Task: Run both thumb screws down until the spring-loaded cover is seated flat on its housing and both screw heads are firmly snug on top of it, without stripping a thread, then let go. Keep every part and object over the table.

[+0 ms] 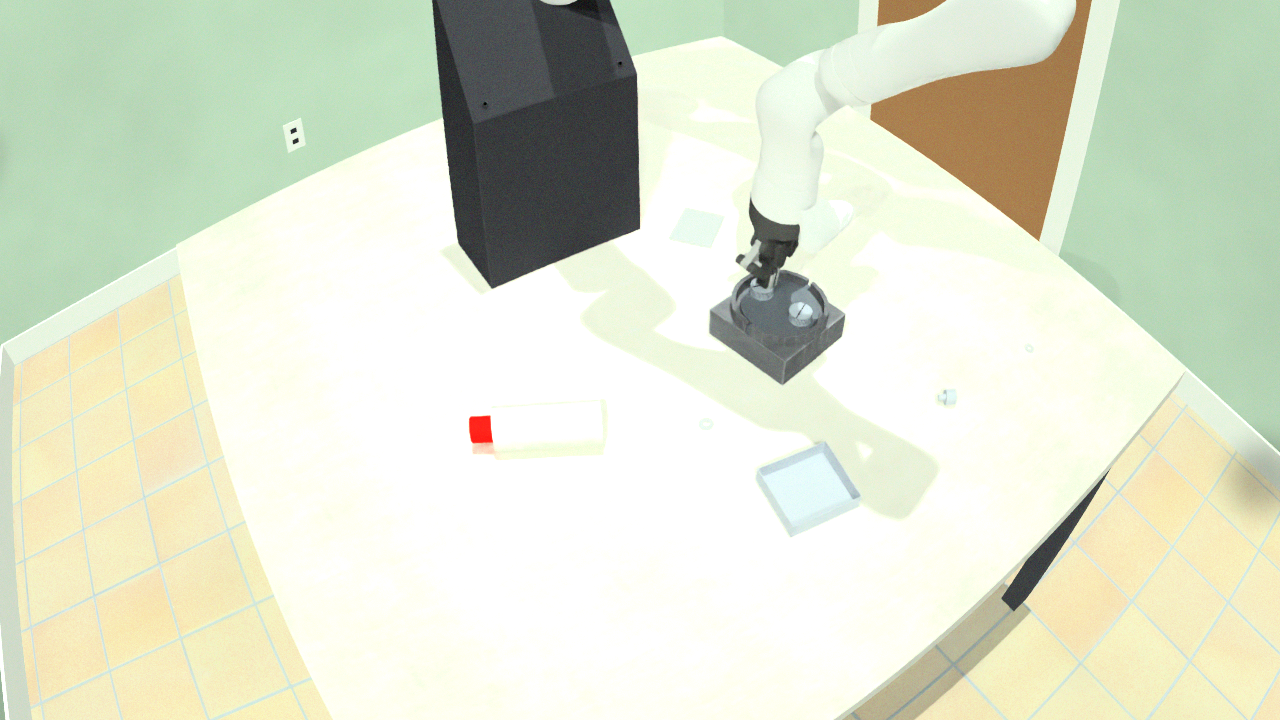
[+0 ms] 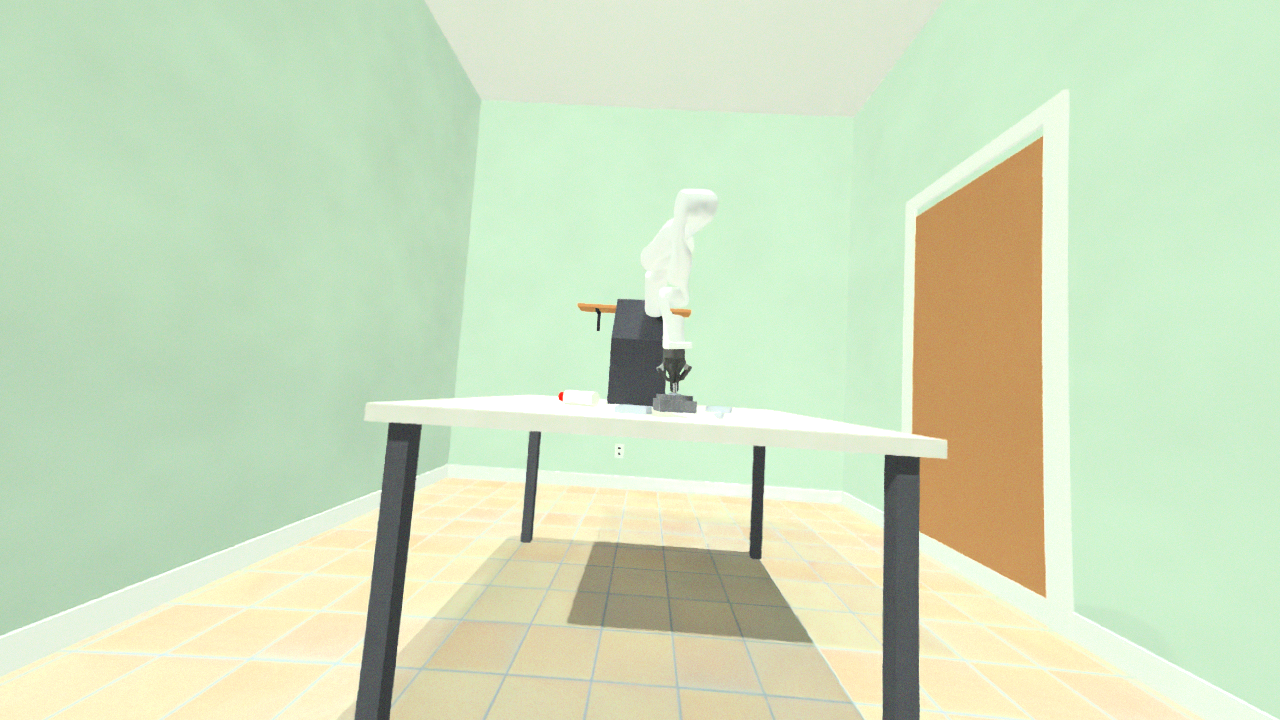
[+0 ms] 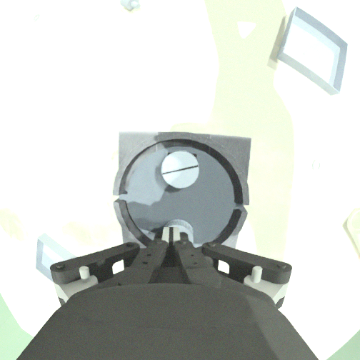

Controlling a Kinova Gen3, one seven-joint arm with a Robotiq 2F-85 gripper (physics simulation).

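Places are measured from the arm's base along level axes (x ahead, y left, z up), in millimetres.
Where they show: gripper, between the fingertips: [image 1: 766,284]; arm's base, origin of its link: [image 2: 655,309].
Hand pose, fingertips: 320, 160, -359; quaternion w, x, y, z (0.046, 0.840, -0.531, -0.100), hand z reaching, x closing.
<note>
Things, the pixels of their top centre, and the offset from my fingertips, as dx, dy, dz. "*": a spot on its surface instead.
- dark square housing, centre of its top: [image 1: 781,301] [image 2: 674,395] +29, +7, -6
- dark round cover, centre of its top: [image 1: 780,305] +29, +7, -12
- shallow blue-grey tray, centre of its top: [image 1: 810,482] [image 2: 634,405] +270, -69, -42
- small pale part, centre of its top: [image 1: 948,391] +221, +167, -42
- red-capped white bottle, centre of its top: [image 1: 532,411] [image 2: 578,390] +88, -322, -12
- flat pale square, a spot on its surface: [image 1: 697,227] * -209, -2, -59
The dark square housing [image 1: 747,346] [image 2: 674,405] [image 3: 135,142] stands on the table, with the dark round cover [image 1: 769,324] [image 3: 212,185] inside its raised ring wall. One thumb screw [image 1: 801,312] [image 3: 180,177] shows a pale round head with a straight slot. The other thumb screw [image 1: 761,291] [image 3: 179,223] is at the arm side, partly hidden by the fingers. My gripper [image 1: 771,281] [image 2: 674,391] [image 3: 171,236] is shut, fingertips together with nothing seen between them, at or just above this second head. Whether they touch it, and whether the cover is seated flat, I cannot tell.
A shallow blue-grey tray [image 1: 825,517] [image 3: 305,72] lies in front. A small pale part [image 1: 948,396] [image 3: 130,4] lies at the right. A red-capped white bottle [image 1: 550,429] lies on its side at the left. A tall black cabinet [image 1: 554,170] [image 2: 635,371] stands behind; a flat pale square [image 1: 697,227] lies beside it.
</note>
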